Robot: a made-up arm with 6 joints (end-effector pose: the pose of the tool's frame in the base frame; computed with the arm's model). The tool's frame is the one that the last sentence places. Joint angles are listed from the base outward.
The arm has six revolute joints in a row. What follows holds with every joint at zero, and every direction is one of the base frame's.
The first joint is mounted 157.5 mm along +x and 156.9 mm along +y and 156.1 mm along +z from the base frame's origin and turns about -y.
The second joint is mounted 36.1 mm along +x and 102 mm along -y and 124.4 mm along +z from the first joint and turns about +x.
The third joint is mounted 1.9 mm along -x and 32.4 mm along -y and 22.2 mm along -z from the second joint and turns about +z.
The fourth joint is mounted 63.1 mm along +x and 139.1 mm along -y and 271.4 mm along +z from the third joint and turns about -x.
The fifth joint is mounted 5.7 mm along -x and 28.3 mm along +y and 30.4 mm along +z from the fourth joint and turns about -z.
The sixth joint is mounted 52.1 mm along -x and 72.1 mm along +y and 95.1 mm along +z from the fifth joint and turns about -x.
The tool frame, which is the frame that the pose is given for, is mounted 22 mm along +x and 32.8 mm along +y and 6.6 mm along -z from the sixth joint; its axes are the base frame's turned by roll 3.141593, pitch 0 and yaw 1.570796 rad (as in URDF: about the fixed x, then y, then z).
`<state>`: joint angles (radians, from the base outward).
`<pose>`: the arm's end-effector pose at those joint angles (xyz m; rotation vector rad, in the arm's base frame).
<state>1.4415 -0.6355 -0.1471 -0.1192 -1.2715 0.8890</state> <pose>-0.3346 0.1394 0.2009 0.5621 0.6488 -0.3749</pose>
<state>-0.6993 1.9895 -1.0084 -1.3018 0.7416 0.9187</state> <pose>-0.0573 -0.2061 0.0343 -0.4782 0.7127 -0.1045</pose>
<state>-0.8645 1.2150 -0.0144 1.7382 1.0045 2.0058</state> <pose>0.3059 -0.1188 0.1266 0.1217 0.2419 -2.4055</pose>
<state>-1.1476 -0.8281 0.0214 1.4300 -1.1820 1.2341</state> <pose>0.4701 0.1748 0.2858 -2.2307 1.1580 -1.1097</pose>
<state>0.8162 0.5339 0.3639 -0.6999 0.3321 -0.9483</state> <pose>-0.0666 -0.2906 0.5576 -0.2477 -1.3958 -1.5056</pose>
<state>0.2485 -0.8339 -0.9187 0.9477 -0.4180 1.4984</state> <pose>0.0992 0.2018 0.4706 0.5046 -0.3187 -2.2231</pose>
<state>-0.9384 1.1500 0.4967 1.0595 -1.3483 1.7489</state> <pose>0.3229 -0.2380 0.2131 0.1535 1.8967 0.0409</pose>
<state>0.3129 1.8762 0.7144 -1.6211 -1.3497 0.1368</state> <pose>0.3744 -0.1204 0.0149 1.3205 0.3296 -2.6430</pose>
